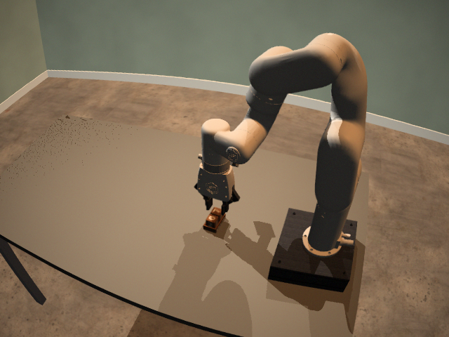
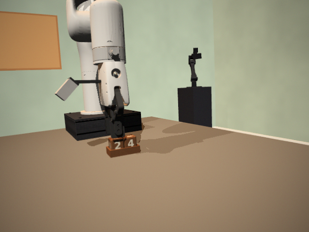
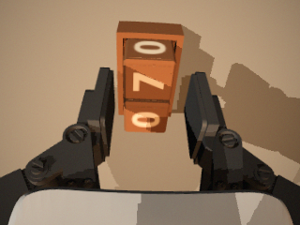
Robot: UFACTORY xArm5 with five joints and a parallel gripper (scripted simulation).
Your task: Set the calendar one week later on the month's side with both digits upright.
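The brown tray lies 20 mm to the left of my hand and 60 mm below it.
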